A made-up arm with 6 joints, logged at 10 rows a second.
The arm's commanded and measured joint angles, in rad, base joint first. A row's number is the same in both.
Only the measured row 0 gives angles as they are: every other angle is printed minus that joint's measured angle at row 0.
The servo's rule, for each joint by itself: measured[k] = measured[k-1] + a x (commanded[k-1-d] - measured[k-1]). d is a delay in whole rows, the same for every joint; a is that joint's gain. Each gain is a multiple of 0.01, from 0.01 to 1. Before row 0 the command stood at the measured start. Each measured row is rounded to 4 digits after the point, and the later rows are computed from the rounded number. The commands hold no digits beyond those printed.
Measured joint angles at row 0:
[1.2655 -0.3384 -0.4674 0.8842 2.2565 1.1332]
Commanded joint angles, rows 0 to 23:
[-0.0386 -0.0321 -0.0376 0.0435 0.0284 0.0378]
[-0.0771 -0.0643 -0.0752 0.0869 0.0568 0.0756]
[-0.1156 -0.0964 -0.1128 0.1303 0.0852 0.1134]
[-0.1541 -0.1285 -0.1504 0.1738 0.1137 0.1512]
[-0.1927 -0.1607 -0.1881 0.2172 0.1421 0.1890]
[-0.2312 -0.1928 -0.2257 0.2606 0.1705 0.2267]
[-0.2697 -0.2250 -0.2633 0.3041 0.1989 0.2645]
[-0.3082 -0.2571 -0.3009 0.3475 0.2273 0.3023]
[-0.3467 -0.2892 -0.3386 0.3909 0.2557 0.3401]
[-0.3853 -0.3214 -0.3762 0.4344 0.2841 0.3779]
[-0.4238 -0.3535 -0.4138 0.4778 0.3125 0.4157]
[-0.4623 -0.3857 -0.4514 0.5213 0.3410 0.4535]
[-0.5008 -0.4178 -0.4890 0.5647 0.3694 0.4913]
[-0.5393 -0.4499 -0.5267 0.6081 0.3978 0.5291]
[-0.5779 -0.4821 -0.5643 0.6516 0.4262 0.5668]
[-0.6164 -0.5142 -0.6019 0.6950 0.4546 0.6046]
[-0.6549 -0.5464 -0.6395 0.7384 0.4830 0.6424]
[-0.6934 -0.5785 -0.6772 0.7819 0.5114 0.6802]
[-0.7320 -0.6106 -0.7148 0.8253 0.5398 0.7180]
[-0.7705 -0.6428 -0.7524 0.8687 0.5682 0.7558]
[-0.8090 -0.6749 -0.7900 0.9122 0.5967 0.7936]
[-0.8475 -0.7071 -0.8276 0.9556 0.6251 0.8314]
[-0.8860 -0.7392 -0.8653 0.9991 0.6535 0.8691]
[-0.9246 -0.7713 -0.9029 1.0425 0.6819 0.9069]
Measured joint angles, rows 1 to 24:
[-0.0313 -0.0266 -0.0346 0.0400 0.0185 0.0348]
[-0.0684 -0.0579 -0.0720 0.0831 0.0434 0.0723]
[-0.1066 -0.0899 -0.1095 0.1265 0.0706 0.1101]
[-0.1451 -0.1219 -0.1471 0.1700 0.0986 0.1479]
[-0.1837 -0.1541 -0.1848 0.2134 0.1269 0.1857]
[-0.2222 -0.1862 -0.2224 0.2568 0.1552 0.2234]
[-0.2607 -0.2184 -0.2600 0.3003 0.1836 0.2612]
[-0.2992 -0.2505 -0.2976 0.3437 0.2120 0.2990]
[-0.3377 -0.2826 -0.3353 0.3871 0.2404 0.3368]
[-0.3763 -0.3148 -0.3729 0.4306 0.2688 0.3746]
[-0.4148 -0.3469 -0.4105 0.4740 0.2972 0.4124]
[-0.4533 -0.3791 -0.4481 0.5175 0.3257 0.4502]
[-0.4918 -0.4112 -0.4857 0.5609 0.3541 0.4880]
[-0.5303 -0.4433 -0.5234 0.6043 0.3825 0.5258]
[-0.5689 -0.4755 -0.5610 0.6478 0.4109 0.5635]
[-0.6074 -0.5076 -0.5986 0.6912 0.4393 0.6013]
[-0.6459 -0.5398 -0.6362 0.7346 0.4677 0.6391]
[-0.6844 -0.5719 -0.6739 0.7781 0.4961 0.6769]
[-0.7230 -0.6040 -0.7115 0.8215 0.5245 0.7147]
[-0.7615 -0.6362 -0.7491 0.8649 0.5529 0.7525]
[-0.8000 -0.6683 -0.7867 0.9084 0.5814 0.7903]
[-0.8385 -0.7005 -0.8243 0.9518 0.6098 0.8281]
[-0.8770 -0.7326 -0.8620 0.9953 0.6382 0.8658]
[-0.9156 -0.7647 -0.8996 1.0387 0.6666 0.9036]
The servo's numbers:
d 0
a 0.81 0.83 0.92 0.92 0.65 0.92

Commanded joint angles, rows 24 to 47:
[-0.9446 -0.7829 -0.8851 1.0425 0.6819 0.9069]
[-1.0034 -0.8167 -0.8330 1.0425 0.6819 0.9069]
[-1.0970 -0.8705 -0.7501 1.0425 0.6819 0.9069]
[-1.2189 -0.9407 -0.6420 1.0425 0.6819 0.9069]
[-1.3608 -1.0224 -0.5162 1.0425 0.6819 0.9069]
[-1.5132 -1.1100 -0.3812 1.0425 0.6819 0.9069]
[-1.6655 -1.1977 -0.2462 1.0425 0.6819 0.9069]
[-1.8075 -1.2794 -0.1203 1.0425 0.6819 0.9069]
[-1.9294 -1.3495 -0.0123 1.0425 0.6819 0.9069]
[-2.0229 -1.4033 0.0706 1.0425 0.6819 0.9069]
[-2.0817 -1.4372 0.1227 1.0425 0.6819 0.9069]
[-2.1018 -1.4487 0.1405 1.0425 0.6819 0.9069]
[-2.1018 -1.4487 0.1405 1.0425 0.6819 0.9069]
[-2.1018 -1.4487 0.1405 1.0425 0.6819 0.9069]
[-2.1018 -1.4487 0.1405 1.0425 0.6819 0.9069]
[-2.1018 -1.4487 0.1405 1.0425 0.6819 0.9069]
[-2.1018 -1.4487 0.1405 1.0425 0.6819 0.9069]
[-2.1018 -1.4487 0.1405 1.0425 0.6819 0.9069]
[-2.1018 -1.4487 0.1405 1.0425 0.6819 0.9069]
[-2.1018 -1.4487 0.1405 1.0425 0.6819 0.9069]
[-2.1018 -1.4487 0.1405 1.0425 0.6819 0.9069]
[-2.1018 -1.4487 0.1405 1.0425 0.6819 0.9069]
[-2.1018 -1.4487 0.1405 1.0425 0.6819 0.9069]
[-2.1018 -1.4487 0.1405 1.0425 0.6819 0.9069]
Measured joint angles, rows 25 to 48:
[-0.9391 -0.7798 -0.8863 1.0422 0.6765 0.9066]
[-0.9912 -0.8104 -0.8373 1.0425 0.6800 0.9069]
[-1.0769 -0.8603 -0.7571 1.0425 0.6812 0.9069]
[-1.1919 -0.9270 -0.6512 1.0425 0.6817 0.9069]
[-1.3287 -1.0062 -0.5270 1.0425 0.6818 0.9069]
[-1.4781 -1.0924 -0.3929 1.0425 0.6819 0.9069]
[-1.6299 -1.1798 -0.2579 1.0425 0.6819 0.9069]
[-1.7738 -1.2625 -0.1313 1.0425 0.6819 0.9069]
[-1.8998 -1.3347 -0.0218 1.0425 0.6819 0.9069]
[-1.9995 -1.3916 0.0632 1.0425 0.6819 0.9069]
[-2.0661 -1.4294 0.1179 1.0425 0.6819 0.9069]
[-2.0950 -1.4454 0.1387 1.0425 0.6819 0.9069]
[-2.1005 -1.4481 0.1404 1.0425 0.6819 0.9069]
[-2.1016 -1.4486 0.1405 1.0425 0.6819 0.9069]
[-2.1018 -1.4487 0.1405 1.0425 0.6819 0.9069]
[-2.1018 -1.4487 0.1405 1.0425 0.6819 0.9069]
[-2.1018 -1.4487 0.1405 1.0425 0.6819 0.9069]
[-2.1018 -1.4487 0.1405 1.0425 0.6819 0.9069]
[-2.1018 -1.4487 0.1405 1.0425 0.6819 0.9069]
[-2.1018 -1.4487 0.1405 1.0425 0.6819 0.9069]
[-2.1018 -1.4487 0.1405 1.0425 0.6819 0.9069]
[-2.1018 -1.4487 0.1405 1.0425 0.6819 0.9069]
[-2.1018 -1.4487 0.1405 1.0425 0.6819 0.9069]
[-2.1018 -1.4487 0.1405 1.0425 0.6819 0.9069]

